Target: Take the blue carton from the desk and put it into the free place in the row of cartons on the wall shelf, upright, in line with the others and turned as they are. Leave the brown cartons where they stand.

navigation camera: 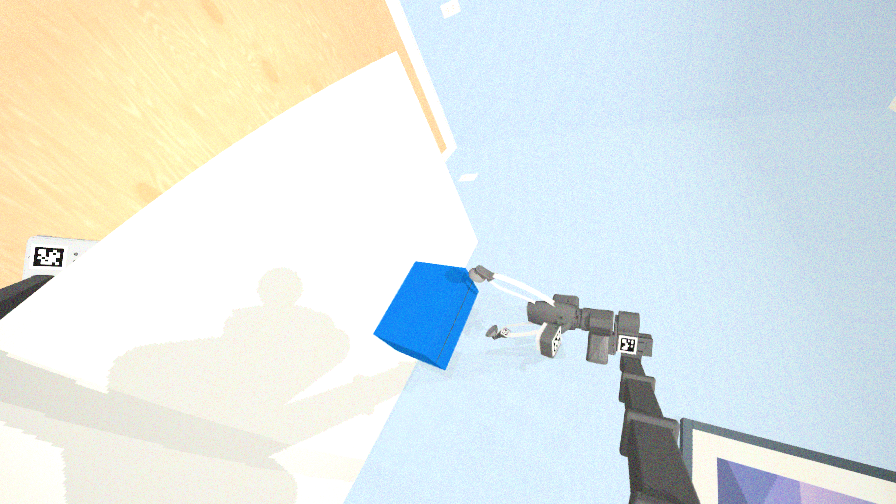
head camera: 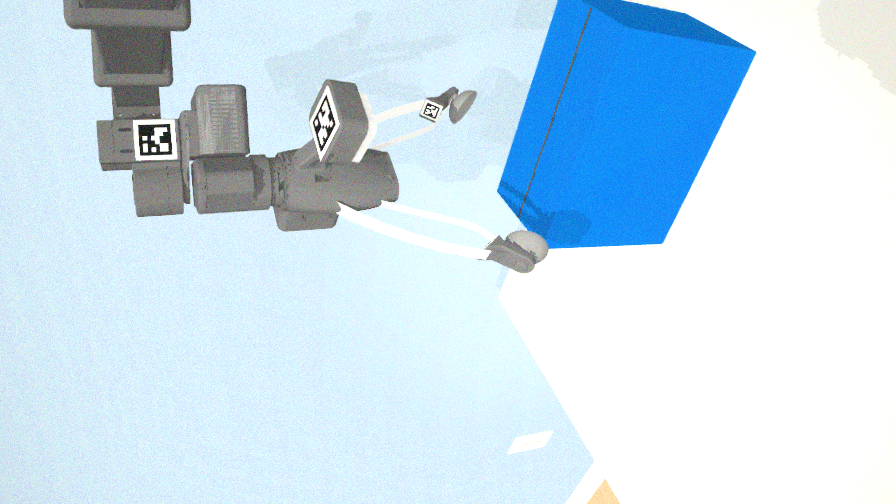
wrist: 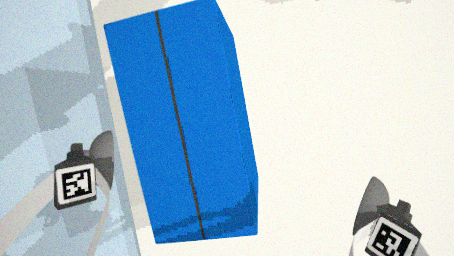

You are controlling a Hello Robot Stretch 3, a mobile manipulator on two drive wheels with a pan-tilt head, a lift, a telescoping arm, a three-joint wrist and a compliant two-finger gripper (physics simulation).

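Places are measured from the robot's base along level axes (x right, y back, z down), in metres.
Pixels of known places: gripper, fingertip midpoint: (navigation camera: pixel 478 304) (head camera: pixel 508 171).
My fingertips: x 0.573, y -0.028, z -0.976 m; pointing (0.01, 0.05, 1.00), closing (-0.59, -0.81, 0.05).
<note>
Ahead of a thing's pixels: the offset from my fingertips to its middle. Level surfaces: height alone.
The blue carton {dz +0.165, dx +0.034, dy +0.057 m} (head camera: pixel 632 131) (navigation camera: pixel 429 313) (wrist: pixel 185 120) stands on the white desk {dz +0.255 m} (head camera: pixel 751 351) (navigation camera: pixel 238 231) (wrist: pixel 340 90), close to the desk's wall-side edge. A thin dark line runs along one face. My gripper (head camera: pixel 495 176) (navigation camera: pixel 485 303) (wrist: pixel 234 173) is open and empty. Its fingertips are spread wide, near the carton's wall-side end. In the wrist view one fingertip is left of the carton over the blue wall, the other well to its right over the desk; whether either touches the carton I cannot tell. The wall shelf and the brown cartons do not show.
The light blue wall (head camera: pixel 250 351) (navigation camera: pixel 720 219) runs along the desk. A framed picture (navigation camera: pixel 686 457) hangs on it beside my arm (navigation camera: pixel 654 445). A small white plate {dz +0.575, dx +0.848, dy -0.639 m} (head camera: pixel 530 441) (navigation camera: pixel 468 177) is on the wall. Wooden floor {dz +0.976 m} (navigation camera: pixel 156 81) lies beyond the desk's far edge.
</note>
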